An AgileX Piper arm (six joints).
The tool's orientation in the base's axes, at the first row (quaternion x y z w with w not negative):
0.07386, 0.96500, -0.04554, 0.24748
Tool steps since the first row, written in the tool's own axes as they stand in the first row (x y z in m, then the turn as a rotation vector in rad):
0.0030, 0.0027, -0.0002, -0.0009, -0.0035, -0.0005
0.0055, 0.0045, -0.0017, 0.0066, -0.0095, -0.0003
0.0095, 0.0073, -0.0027, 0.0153, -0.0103, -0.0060
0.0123, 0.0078, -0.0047, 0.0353, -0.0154, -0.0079
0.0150, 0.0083, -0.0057, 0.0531, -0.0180, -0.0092
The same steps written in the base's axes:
-0.0022, 0.0030, -0.0014, 0.0000, -0.0035, 0.0011
-0.0048, 0.0053, -0.0014, -0.0074, -0.0085, -0.0024
-0.0083, 0.0087, -0.0026, -0.0178, -0.0076, -0.0016
-0.0116, 0.0097, -0.0023, -0.0369, -0.0099, -0.0094
-0.0143, 0.0107, -0.0027, -0.0533, -0.0102, -0.0168

